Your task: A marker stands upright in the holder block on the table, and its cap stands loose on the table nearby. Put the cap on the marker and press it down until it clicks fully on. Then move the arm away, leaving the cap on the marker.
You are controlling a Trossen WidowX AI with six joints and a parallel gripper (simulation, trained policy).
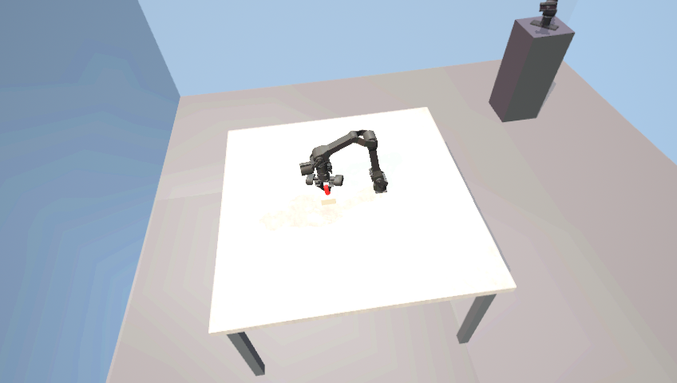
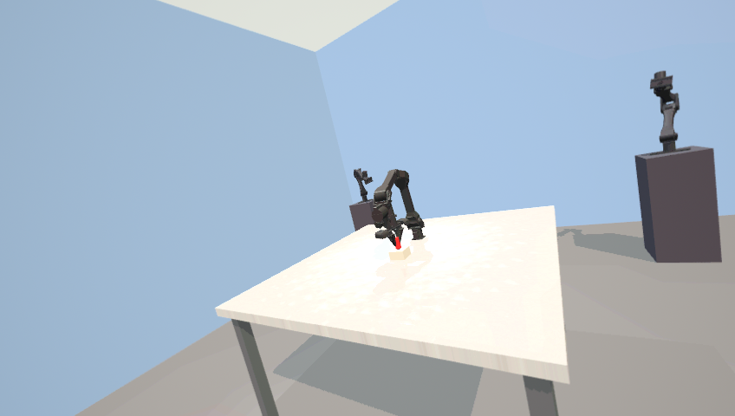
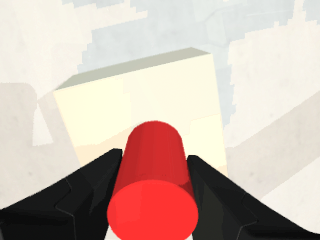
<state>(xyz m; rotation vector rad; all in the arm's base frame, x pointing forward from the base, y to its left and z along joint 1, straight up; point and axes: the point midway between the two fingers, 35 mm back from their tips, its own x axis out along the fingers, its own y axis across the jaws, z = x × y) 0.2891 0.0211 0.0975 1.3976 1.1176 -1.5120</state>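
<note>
The red cap lies 10 mm above my gripper tip. The rest, counted from my gripper tip: holder block: 40 mm below.
</note>
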